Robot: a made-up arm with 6 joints.
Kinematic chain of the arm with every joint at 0, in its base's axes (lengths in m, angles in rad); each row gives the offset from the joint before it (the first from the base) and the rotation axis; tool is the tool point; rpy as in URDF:
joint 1: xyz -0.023 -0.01 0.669 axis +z
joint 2: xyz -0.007 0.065 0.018 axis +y
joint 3: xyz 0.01 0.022 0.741 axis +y
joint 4: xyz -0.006 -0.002 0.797 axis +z
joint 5: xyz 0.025 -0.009 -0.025 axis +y
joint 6: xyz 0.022 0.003 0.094 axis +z
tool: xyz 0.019 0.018 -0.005 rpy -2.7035 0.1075 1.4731
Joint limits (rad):
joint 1: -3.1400..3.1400
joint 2: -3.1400..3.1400
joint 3: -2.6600..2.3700
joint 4: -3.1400..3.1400
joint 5: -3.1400..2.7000
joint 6: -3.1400..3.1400
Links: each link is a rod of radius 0.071 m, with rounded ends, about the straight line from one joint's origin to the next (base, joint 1, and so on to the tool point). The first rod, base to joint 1, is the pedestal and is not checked.
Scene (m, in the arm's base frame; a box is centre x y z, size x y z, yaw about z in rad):
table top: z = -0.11
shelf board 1: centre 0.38 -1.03 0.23 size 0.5 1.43 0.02 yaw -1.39
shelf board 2: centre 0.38 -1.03 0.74 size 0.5 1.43 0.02 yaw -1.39
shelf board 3: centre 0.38 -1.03 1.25 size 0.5 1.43 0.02 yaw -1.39
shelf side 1: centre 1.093 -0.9 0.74 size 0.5 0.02 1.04 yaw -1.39
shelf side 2: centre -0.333 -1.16 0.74 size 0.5 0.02 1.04 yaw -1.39
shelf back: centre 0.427 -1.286 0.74 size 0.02 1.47 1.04 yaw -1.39
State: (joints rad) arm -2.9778 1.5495 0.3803 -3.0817 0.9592 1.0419
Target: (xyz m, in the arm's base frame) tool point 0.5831 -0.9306 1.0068
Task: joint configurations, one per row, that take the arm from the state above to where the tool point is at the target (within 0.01 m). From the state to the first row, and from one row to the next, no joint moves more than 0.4 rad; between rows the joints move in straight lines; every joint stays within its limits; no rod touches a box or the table.
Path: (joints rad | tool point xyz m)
1: -2.7472 1.1518 0.6178 -3.0846 0.7688 1.0645 | -1.3877 -0.6431 0.9171
2: -2.5167 0.7540 0.8553 -3.0874 0.5783 1.0871 | -1.0811 -0.8487 1.2789
3: -2.2861 0.3563 1.0927 -3.0903 0.3879 1.1096 | -0.6936 -0.8769 1.5574
4: -2.0556 -0.0414 1.3302 -3.0932 0.1974 1.1322 | -0.3295 -0.7280 1.7247
5: -1.8250 -0.4392 1.5677 -3.0960 0.0070 1.1548 | -0.0727 -0.4581 1.7701
6: -1.5945 -0.8369 1.8052 -3.0989 -0.1834 1.1774 | 0.0392 -0.1561 1.7009
7: -1.4153 -0.5979 1.8933 -3.1081 0.1802 1.1280 | 0.1013 -0.3879 1.5958
8: -1.2362 -0.3589 1.9814 -3.1173 0.5439 1.0787 | 0.2296 -0.5425 1.4302
9: -1.0570 -0.1200 2.0696 -3.1266 0.9075 1.0293 | 0.3823 -0.5982 1.2259
10: -0.8779 0.1190 2.1577 -3.1358 1.2712 0.9799 | 0.5148 -0.5567 1.0068
11: -0.9628 0.3186 1.8862 -3.1379 1.2315 0.9884 | 0.5664 -0.7434 1.0196
12: -1.0476 0.5183 1.6146 -3.1400 1.1918 0.9969 | 0.5832 -0.9306 1.0068

